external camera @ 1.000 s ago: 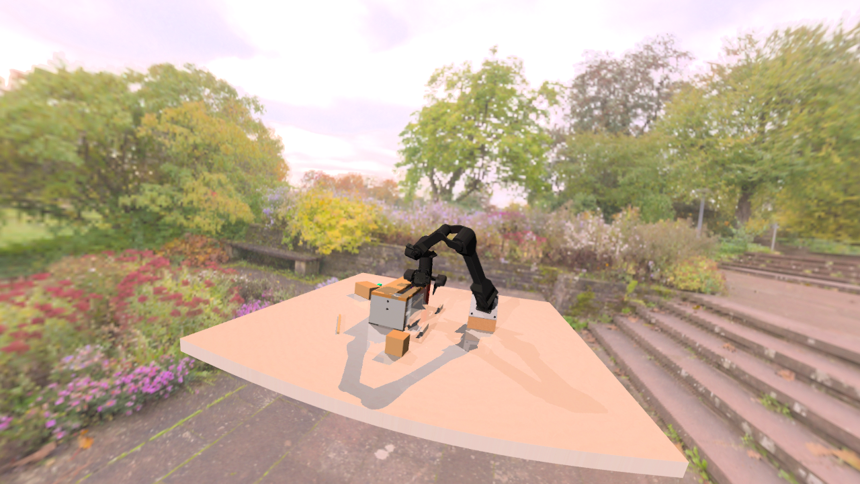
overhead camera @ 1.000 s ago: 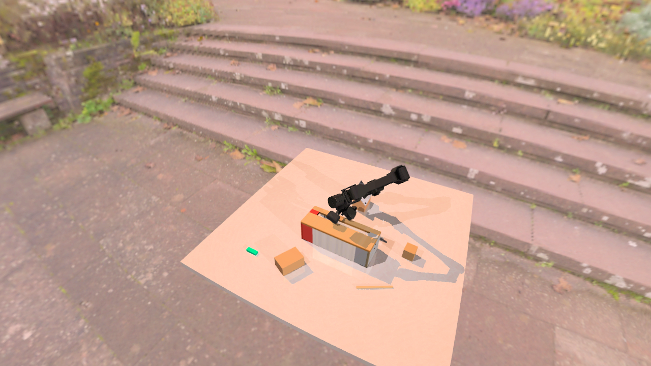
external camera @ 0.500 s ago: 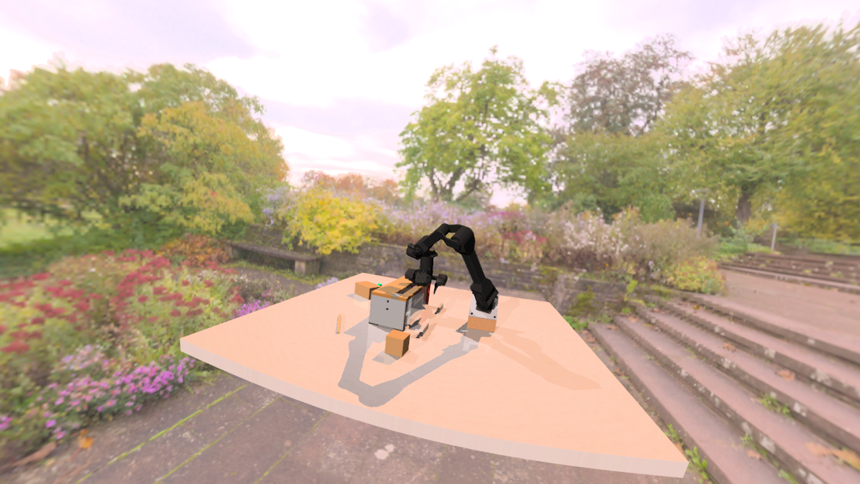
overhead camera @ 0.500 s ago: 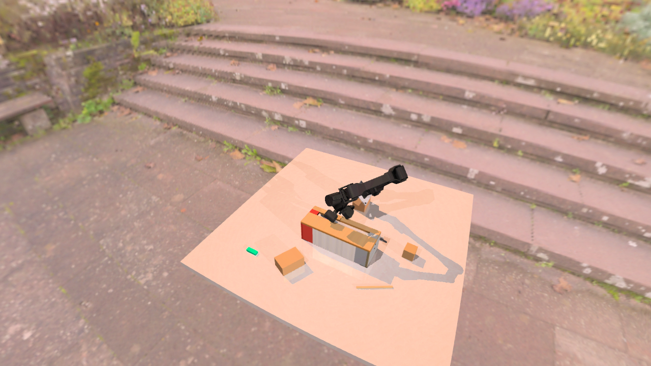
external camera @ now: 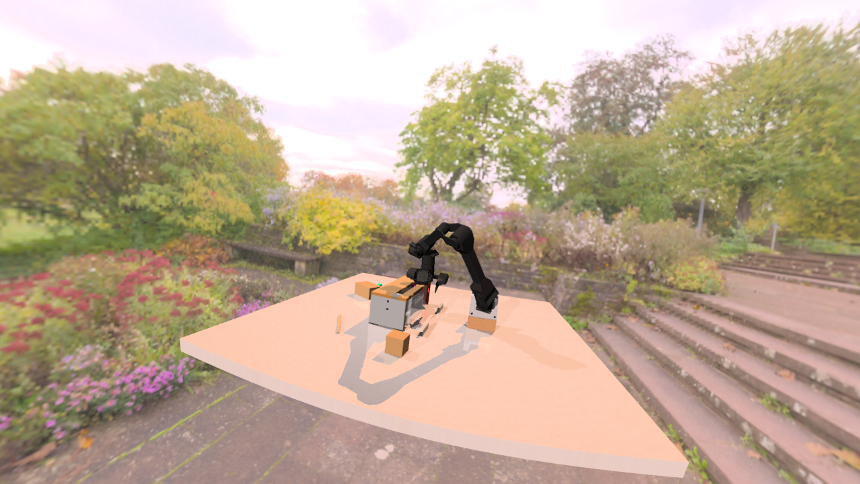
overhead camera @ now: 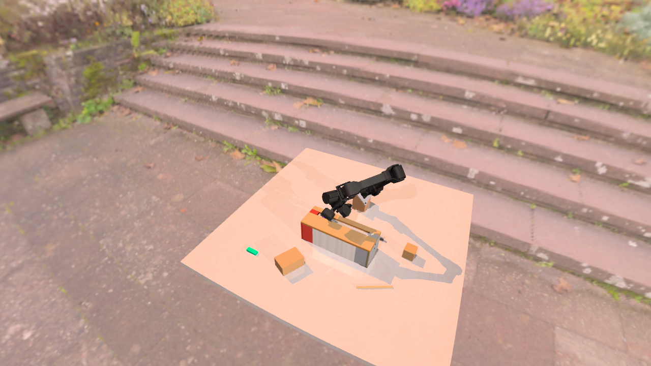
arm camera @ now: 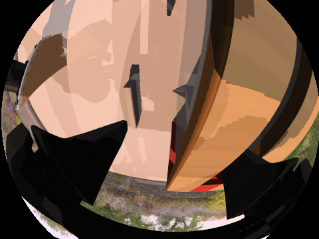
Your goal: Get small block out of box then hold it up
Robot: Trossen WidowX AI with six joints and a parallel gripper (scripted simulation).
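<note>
Right now the purple block is 60 mm ahead of my gripper tip and 10 mm to the right of it. Also, from my gripper tip: box: 30 mm ahead, 100 mm to the left, 30 mm below; then thin wooden stick: 210 mm ahead, 380 mm to the left, 90 mm below; then green piece: 370 mm ahead, 240 mm to the right, 90 mm below.
</note>
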